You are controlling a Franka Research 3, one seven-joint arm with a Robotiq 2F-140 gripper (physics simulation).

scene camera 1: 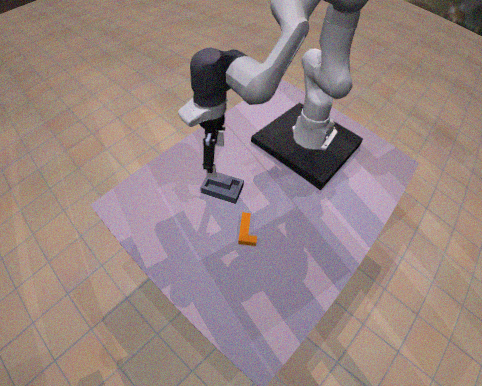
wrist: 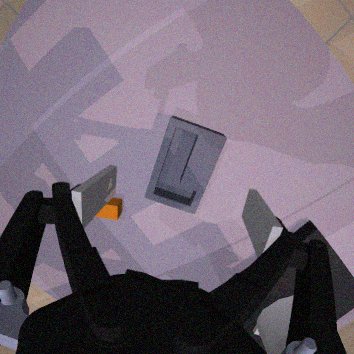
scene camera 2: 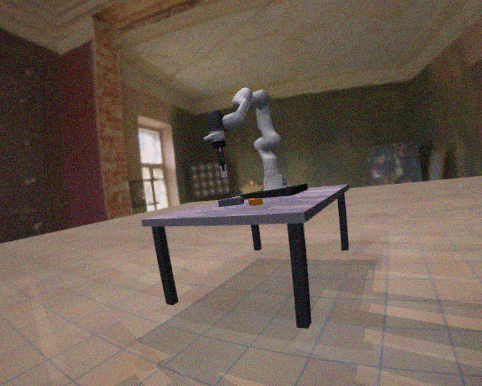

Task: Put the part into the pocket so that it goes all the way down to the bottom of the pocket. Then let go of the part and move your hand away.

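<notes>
The orange L-shaped part (scene camera 1: 245,232) (scene camera 2: 255,202) lies flat on the table beside the block. In the wrist view, one end of the part (wrist: 111,210) shows next to the left finger pad, which hides the rest. The grey block (scene camera 1: 217,195) (scene camera 2: 230,202) (wrist: 206,165) has an L-shaped pocket in its top, with no part in it. My gripper (scene camera 1: 215,156) (scene camera 2: 223,172) (wrist: 179,191) is open and empty, pointing down above the table near the block. In the wrist view the block shows ahead, between the directions of the two fingers.
The arm's base stands on a black plate (scene camera 1: 320,172) (scene camera 2: 295,190), behind the part and the block. The plate's dark edge also shows at the lower right of the wrist view. The lilac table (scene camera 1: 280,345) (scene camera 2: 225,220) has patchy shadows across it.
</notes>
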